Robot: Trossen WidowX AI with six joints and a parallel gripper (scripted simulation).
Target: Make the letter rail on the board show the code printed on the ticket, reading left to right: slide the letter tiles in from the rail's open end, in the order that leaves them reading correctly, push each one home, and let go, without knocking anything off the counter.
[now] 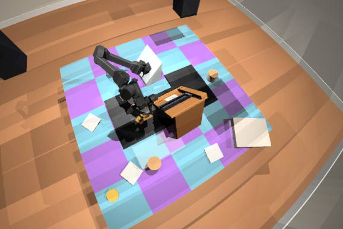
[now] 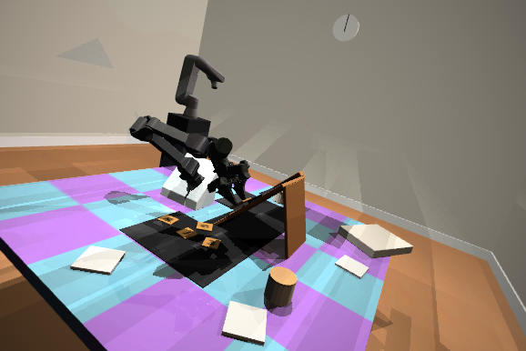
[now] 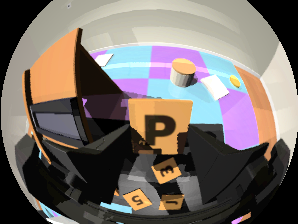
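Right now the white ticket is 80 mm behind my gripper tip, 200 mm to the left of it and 80 mm below it. From my gripper tip the other things lie so: black mat (170 mm behind, 160 mm to the left, 180 mm below); then letter tile (160 mm behind, 60 mm to the right, 170 mm below); then orange letter tile marked p (right at my gripper tip).
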